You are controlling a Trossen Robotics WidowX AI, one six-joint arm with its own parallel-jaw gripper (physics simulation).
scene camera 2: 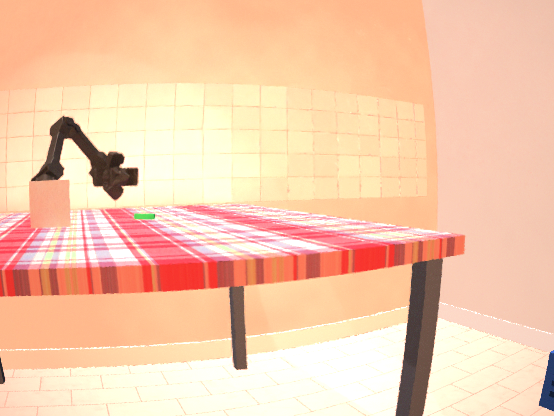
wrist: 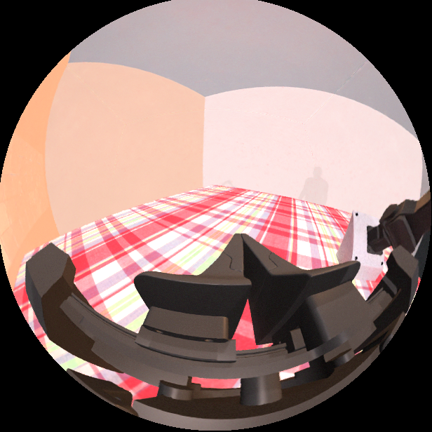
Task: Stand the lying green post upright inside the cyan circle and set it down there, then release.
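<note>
The green post lies on its side on the checked tablecloth in the scene view, a little right of and below the gripper. It does not show in the wrist view. My gripper is shut and empty, its fingertips meeting, and hangs well above the table, apart from the post. The cyan circle cannot be made out in the scene view or the wrist view; whether the post lies on it cannot be told.
The arm's base stands on a pale block at the left of the table. In the wrist view a white block and part of the arm show at the right. A blue object stands at the far right on the floor.
</note>
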